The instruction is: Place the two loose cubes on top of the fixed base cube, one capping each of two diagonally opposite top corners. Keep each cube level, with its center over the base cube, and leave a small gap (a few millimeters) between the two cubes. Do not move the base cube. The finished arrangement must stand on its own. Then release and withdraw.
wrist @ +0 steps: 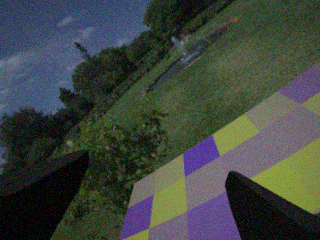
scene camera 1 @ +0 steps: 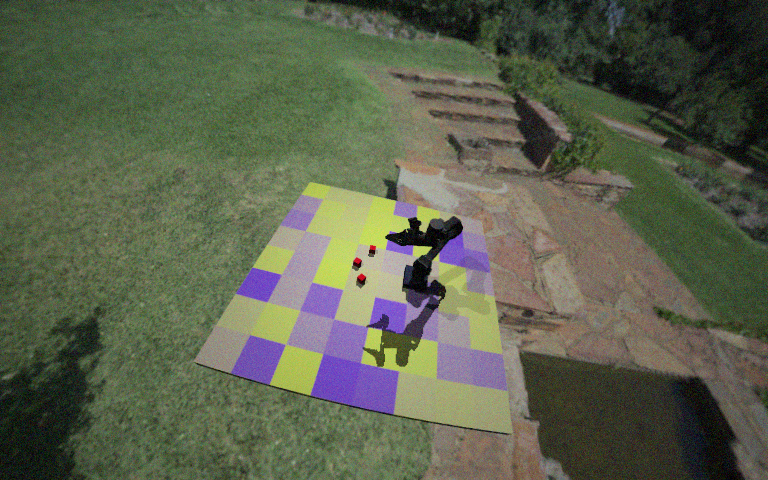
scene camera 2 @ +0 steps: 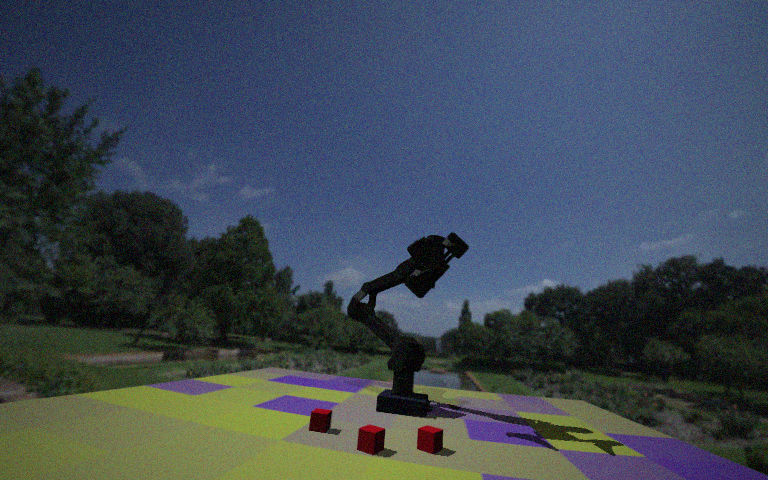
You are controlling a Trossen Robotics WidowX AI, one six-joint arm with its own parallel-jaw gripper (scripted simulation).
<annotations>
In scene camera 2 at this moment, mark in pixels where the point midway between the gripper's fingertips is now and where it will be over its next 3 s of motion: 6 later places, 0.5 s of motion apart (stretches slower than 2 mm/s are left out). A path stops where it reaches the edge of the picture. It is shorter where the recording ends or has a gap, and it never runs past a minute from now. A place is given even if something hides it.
My gripper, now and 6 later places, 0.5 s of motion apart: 442, 258; 445, 270; 434, 298; 404, 339; 378, 370; 373, 408; 371, 419
</annotations>
